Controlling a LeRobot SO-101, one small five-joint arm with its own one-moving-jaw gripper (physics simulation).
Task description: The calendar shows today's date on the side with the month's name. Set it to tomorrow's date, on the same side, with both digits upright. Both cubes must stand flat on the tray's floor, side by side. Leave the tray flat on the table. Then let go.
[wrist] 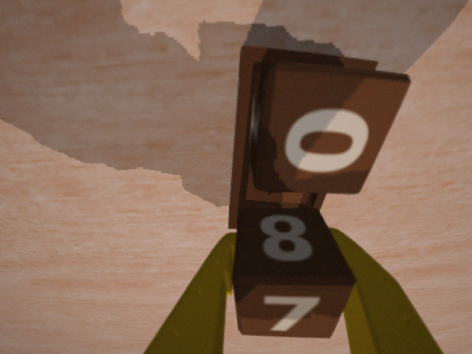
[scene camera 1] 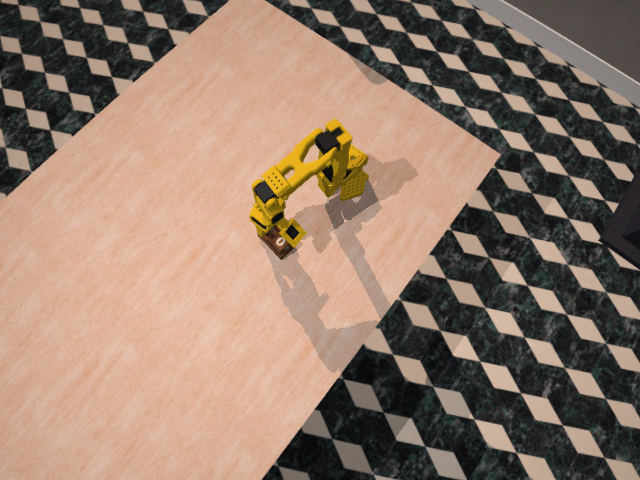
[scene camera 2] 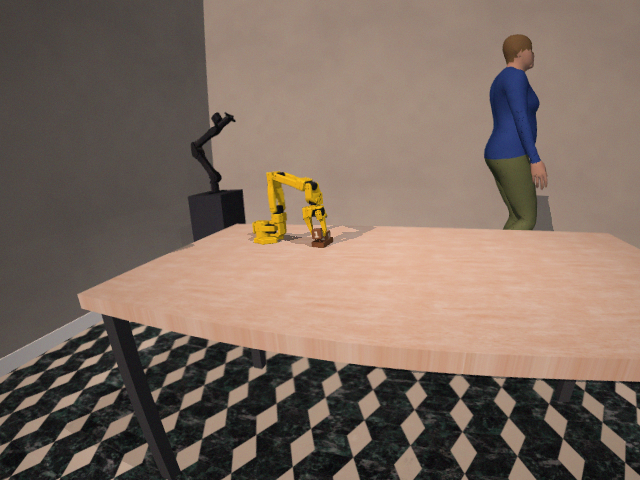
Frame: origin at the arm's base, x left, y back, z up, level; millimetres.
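Where they show: end effector, tool point: [wrist: 238, 244] [scene camera 2: 314, 235]; arm's base, origin of the base link: [scene camera 1: 338, 186] [scene camera 2: 274, 240].
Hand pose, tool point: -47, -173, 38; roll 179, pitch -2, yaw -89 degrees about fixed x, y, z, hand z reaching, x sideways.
Each offset is from my tool point to the top centre of the thing, as dx, dy, dz. "spot": to the spot under its first point. Level surfaces: height alone.
The brown tray [scene camera 1: 281, 256] [scene camera 2: 320, 244] [wrist: 239, 150] is on the table below the arm. One brown cube {+41, -23, +4} [scene camera 1: 273, 245] [wrist: 310, 90] stands in its far part in the wrist view, with a white 0 on top; its left face is dark. My gripper [wrist: 283, 234] is shut on a second cube {-6, -16, +24} [wrist: 292, 274], at the near end of the tray. An 8 and a 7 show on this held cube. Whether it touches the tray's floor is hidden. A strip of tray floor shows between the cubes. A small 1 shows on a cube face {spot: -22, -16, +4} [scene camera 2: 316, 235] in the second scene view. No month name is readable.
The table {dz -38} [scene camera 1: 129, 258] [scene camera 2: 413, 289] carries the yellow arm's base [scene camera 1: 354, 186] [scene camera 2: 266, 238]. Beyond the table are a black arm on a dark pedestal [scene camera 2: 216, 214] and a person [scene camera 2: 511, 113]. The arm's shadow falls over the tray and table.
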